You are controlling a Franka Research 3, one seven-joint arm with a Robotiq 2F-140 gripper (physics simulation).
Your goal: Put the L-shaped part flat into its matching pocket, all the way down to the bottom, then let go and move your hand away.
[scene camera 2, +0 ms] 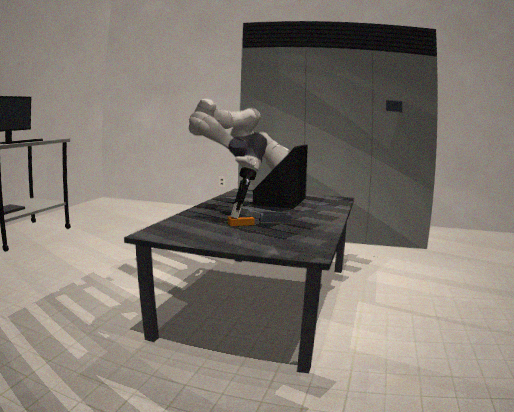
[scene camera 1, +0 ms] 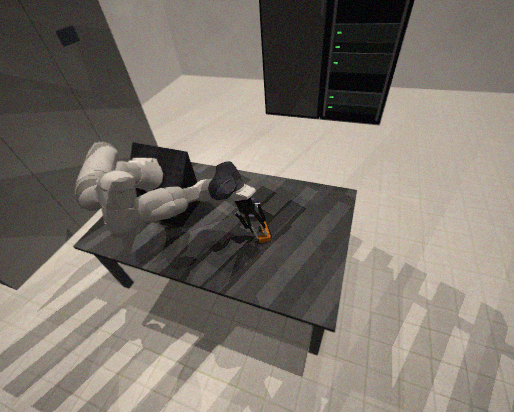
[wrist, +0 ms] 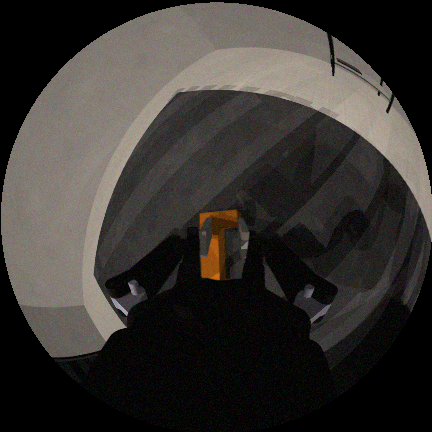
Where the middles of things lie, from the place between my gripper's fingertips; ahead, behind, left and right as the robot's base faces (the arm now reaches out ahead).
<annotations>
The orange L-shaped part (wrist: 213, 265) lies 3 cm to the left of my hand and 1 cm below it.
</annotations>
